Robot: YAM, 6 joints.
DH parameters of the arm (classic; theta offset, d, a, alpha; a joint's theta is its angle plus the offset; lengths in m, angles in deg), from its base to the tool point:
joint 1: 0 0.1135 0.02 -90
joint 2: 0 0 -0.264 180
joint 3: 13.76 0 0.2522 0
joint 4: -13.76 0 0.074 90
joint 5: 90 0 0 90
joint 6: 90 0.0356 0 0
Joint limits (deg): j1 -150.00..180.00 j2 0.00..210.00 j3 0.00..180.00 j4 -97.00..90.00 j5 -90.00..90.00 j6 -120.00..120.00
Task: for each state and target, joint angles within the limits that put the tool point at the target. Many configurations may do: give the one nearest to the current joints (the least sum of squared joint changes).
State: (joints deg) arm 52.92 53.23 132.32 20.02 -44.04 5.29
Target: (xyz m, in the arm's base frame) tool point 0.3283 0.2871 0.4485
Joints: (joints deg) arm 38.07 105.85 105.71 12.54 -41.56 5.29
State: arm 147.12 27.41 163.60 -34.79 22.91 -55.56
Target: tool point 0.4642 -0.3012 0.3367
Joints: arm 145.89 19.72 171.70 -13.89 17.91 -55.56
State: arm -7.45 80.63 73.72 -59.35 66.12 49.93
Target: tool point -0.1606 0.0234 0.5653
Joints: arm -19.97 34.36 117.71 -46.54 67.36 49.93
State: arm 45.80 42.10 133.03 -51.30 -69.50 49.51
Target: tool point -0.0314 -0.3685 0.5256
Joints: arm 90.09 32.24 152.27 -36.01 -63.88 49.51
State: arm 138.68 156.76 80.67 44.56 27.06 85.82
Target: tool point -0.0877 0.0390 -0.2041
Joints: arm 162.73 183.41 41.99 32.98 18.36 85.82
